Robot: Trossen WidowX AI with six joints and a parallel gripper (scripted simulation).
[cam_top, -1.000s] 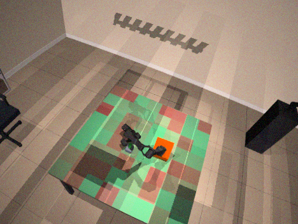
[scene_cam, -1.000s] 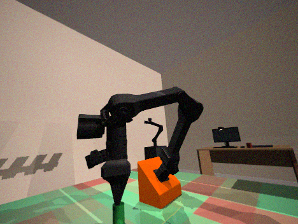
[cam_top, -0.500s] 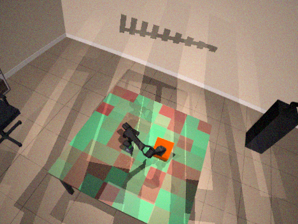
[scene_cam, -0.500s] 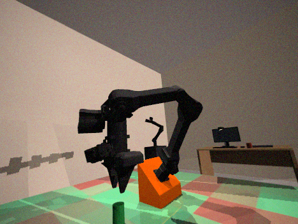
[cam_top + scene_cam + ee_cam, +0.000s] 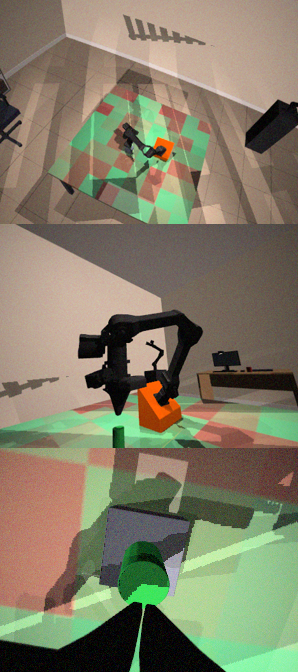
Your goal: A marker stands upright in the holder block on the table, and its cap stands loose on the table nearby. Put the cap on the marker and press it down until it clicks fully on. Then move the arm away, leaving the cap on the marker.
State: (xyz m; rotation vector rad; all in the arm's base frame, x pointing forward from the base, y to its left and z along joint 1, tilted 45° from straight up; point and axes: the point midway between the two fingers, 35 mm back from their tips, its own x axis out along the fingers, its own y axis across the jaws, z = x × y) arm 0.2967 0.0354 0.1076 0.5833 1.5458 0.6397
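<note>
My gripper tip is now 50 mm above the green cap.
</note>
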